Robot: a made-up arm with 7 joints.
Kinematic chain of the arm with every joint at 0, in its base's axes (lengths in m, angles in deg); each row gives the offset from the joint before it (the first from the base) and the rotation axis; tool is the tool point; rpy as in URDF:
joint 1: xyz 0 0 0.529 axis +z
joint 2: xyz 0 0 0 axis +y
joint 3: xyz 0 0 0.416 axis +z
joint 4: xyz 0.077 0 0 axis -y
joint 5: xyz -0.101 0 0.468 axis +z
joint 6: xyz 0 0 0 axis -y
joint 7: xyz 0.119 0 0 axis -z
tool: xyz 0 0 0 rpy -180 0 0
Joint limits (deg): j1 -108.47..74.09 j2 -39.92..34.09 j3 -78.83..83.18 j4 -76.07..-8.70 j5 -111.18..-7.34 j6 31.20..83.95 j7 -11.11..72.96
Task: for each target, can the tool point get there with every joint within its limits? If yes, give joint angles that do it. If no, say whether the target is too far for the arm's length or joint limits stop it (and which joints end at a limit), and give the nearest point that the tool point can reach.
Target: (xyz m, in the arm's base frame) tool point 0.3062 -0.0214 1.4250
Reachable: yes | joints -61.07 -10.09 44.33 -39.74 -27.39 42.75 35.66
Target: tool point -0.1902 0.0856 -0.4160
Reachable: no: joint limits stop it (at a limit: joint 1, joint 2, joint 4, joint 5, joint 6) | nearest point 0.0110 0.7908 0.6686 | short by 1.309 m
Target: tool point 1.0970 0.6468 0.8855
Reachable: no: too far | nearest point 0.7682 0.4530 0.8639 | short by 0.382 m
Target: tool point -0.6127 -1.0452 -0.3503
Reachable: no: too far | nearest point -0.3516 -0.7336 0.6582 | short by 1.087 m
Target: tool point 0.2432 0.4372 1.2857
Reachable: yes | joints 3.79 -4.30 60.59 -61.10 -63.28 41.98 35.18
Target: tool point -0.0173 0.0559 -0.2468
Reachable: no: joint limits stop it (at a limit: joint 1, joint 2, joint 4, joint 5, joint 6) | nearest point 0.1793 0.7736 0.6485 | short by 1.164 m
